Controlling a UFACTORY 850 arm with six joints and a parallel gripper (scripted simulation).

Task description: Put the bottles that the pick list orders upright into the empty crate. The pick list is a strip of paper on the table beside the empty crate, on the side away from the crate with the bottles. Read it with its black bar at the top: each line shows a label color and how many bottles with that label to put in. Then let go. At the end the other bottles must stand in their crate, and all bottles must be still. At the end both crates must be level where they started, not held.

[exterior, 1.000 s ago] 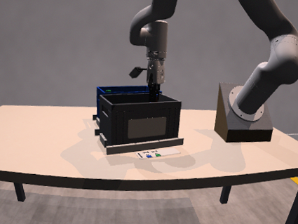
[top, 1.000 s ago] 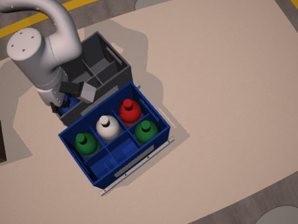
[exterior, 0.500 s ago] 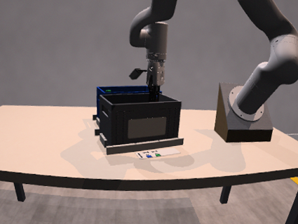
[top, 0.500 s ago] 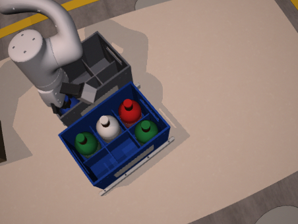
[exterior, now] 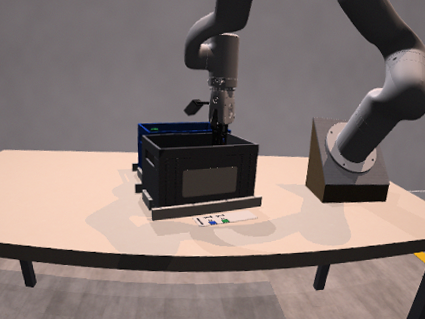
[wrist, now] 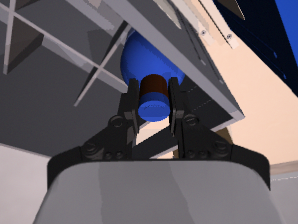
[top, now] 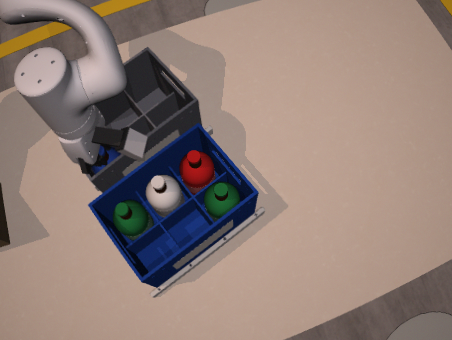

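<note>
My hand is 19 cm short of the green-label bottle, 18 cm to the left of it and 7 cm above it. The rest, counted from my hand: white bottle (9 cm ahead, 11 cm to the right, 7 cm below); blue-label bottle (7 cm below); grey crate (7 cm ahead, 6 cm to the left, 8 cm below).
</note>
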